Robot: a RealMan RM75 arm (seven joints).
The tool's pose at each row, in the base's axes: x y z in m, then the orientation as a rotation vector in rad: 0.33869 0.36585 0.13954 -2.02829 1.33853 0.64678; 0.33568 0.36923 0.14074 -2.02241 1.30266 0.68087; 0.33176 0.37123 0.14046 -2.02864 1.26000 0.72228; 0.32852 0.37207 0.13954 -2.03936 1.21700 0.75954; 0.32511 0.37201 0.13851 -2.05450 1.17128 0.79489; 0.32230 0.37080 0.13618 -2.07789 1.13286 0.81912; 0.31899 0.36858 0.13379 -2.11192 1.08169 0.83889; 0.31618 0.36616 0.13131 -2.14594 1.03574 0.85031; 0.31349 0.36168 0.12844 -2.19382 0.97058 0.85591; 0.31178 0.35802 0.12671 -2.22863 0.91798 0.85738
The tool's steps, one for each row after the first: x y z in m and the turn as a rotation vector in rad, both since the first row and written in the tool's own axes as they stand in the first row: -0.00405 0.00152 0.00180 -0.00936 -0.03531 -0.01353; -0.00655 0.00462 0.00368 -0.03151 -0.07047 -0.03215; -0.00763 0.00759 0.00513 -0.05547 -0.10099 -0.05297; -0.00814 0.01100 0.00601 -0.08212 -0.12893 -0.07691; -0.00681 0.01449 0.00692 -0.10974 -0.14365 -0.10065; -0.00500 0.01876 0.00718 -0.14219 -0.15547 -0.13622; -0.00281 0.02265 0.00733 -0.17091 -0.16073 -0.17032; 0.00098 0.02712 0.00625 -0.20644 -0.16282 -0.22118; 0.00384 0.03019 0.00491 -0.23155 -0.16459 -0.26197
